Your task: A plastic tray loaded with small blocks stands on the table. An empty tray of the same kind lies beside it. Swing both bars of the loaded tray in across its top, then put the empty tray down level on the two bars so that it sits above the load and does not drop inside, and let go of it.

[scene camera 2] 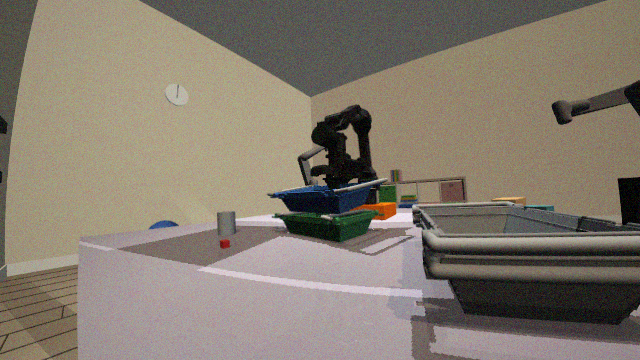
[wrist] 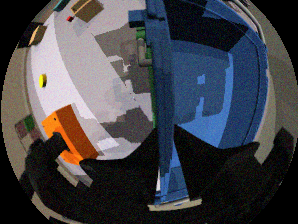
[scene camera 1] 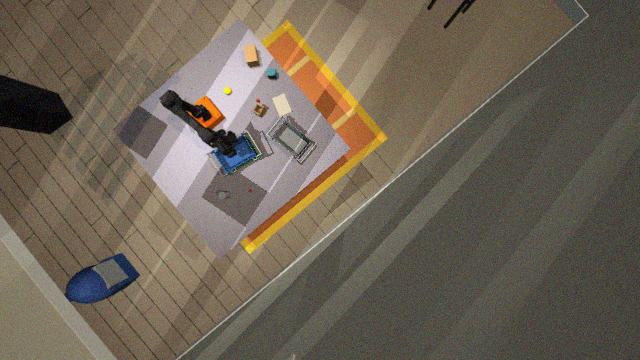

Scene:
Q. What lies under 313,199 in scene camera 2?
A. A blue tray.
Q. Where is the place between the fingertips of my gripper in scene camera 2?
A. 338,200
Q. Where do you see a blue tray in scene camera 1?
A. At 244,151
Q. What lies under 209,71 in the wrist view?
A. A blue tray.

